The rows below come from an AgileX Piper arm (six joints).
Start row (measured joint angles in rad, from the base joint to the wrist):
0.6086, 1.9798, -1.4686, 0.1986, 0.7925, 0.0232
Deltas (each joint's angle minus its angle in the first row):
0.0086, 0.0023, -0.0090, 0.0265, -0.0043, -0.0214
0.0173, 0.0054, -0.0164, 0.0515, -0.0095, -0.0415
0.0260, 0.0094, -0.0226, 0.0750, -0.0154, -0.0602
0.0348, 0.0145, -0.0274, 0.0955, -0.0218, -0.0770
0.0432, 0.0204, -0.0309, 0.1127, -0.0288, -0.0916
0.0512, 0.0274, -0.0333, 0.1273, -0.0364, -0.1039
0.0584, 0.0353, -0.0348, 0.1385, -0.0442, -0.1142
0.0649, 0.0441, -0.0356, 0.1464, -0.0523, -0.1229
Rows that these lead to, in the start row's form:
0.6172, 1.9821, -1.4776, 0.2251, 0.7882, 0.0018
0.6259, 1.9852, -1.4850, 0.2501, 0.7830, -0.0183
0.6346, 1.9892, -1.4912, 0.2736, 0.7771, -0.0370
0.6434, 1.9943, -1.4960, 0.2941, 0.7707, -0.0538
0.6518, 2.0002, -1.4995, 0.3113, 0.7637, -0.0684
0.6598, 2.0072, -1.5019, 0.3259, 0.7561, -0.0807
0.6670, 2.0151, -1.5034, 0.3371, 0.7483, -0.0910
0.6735, 2.0239, -1.5042, 0.3450, 0.7402, -0.0997

